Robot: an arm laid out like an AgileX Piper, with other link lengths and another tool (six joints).
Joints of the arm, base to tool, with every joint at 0 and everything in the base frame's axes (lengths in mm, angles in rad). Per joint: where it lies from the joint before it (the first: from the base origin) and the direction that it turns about. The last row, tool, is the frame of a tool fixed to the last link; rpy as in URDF.
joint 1: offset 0.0 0.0 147.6 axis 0 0 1
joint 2: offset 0.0 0.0 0.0 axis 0 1 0
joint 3: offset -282.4 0.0 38.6 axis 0 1 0
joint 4: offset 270.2 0.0 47.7 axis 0.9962 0 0.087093
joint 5: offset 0.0 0.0 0.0 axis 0 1 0
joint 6: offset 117.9 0.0 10.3 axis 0.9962 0 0.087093
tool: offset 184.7 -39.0 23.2 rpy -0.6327 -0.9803 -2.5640
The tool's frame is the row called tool.
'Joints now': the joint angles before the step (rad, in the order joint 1, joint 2, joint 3, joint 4, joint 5, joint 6). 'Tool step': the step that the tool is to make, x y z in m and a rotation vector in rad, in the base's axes. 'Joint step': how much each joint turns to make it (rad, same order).
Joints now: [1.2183, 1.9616, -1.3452, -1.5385, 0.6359, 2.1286]
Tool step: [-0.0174, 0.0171, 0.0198, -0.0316, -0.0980, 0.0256]
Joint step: [0.0753, 0.0210, -0.0214, -0.0638, 0.0948, -0.0001]
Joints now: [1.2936, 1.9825, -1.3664, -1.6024, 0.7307, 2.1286]
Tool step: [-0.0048, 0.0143, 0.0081, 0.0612, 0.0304, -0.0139]
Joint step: [0.0145, 0.0186, -0.0695, 0.0537, 0.0029, 0.0000]
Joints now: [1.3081, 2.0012, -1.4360, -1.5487, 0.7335, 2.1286]
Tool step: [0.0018, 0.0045, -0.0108, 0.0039, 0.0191, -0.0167]
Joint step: [0.0001, 0.0374, -0.0366, 0.0252, 0.0060, -0.0002]
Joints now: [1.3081, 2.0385, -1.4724, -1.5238, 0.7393, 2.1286]
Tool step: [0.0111, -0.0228, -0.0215, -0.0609, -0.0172, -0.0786]
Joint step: [-0.0020, 0.0499, 0.0002, 0.0086, 0.0829, 0.0000]
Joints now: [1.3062, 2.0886, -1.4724, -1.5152, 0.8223, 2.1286]
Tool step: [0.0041, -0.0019, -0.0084, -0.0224, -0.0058, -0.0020]
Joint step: [-0.0067, 0.0199, 0.0001, -0.0124, 0.0019, 0.0001]
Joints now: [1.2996, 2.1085, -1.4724, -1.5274, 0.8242, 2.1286]
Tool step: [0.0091, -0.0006, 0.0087, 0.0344, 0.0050, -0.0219]
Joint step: [-0.0175, 0.0000, -0.0313, 0.0144, -0.0035, 0.0002]
